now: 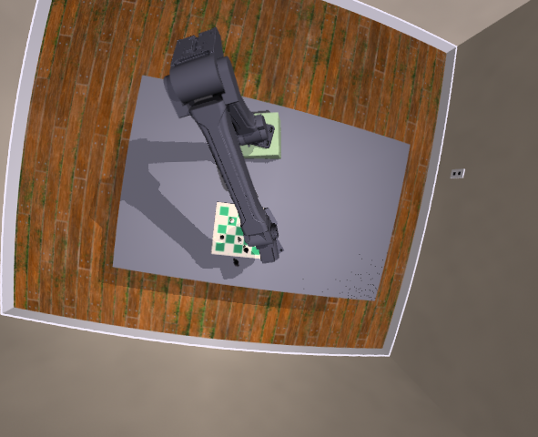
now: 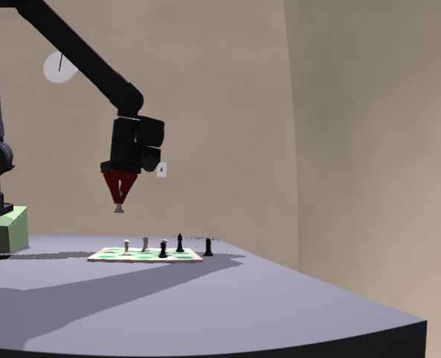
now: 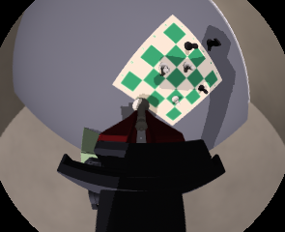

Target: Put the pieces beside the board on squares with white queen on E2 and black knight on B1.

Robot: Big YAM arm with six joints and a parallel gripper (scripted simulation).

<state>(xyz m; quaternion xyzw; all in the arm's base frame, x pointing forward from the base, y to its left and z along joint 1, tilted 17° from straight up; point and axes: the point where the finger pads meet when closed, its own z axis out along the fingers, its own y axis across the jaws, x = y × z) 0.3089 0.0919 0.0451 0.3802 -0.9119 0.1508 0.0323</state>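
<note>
Right now the green-and-cream chessboard is 7 cm ahead of my hand, 4 cm to the right of it and 12 cm below it.
</note>
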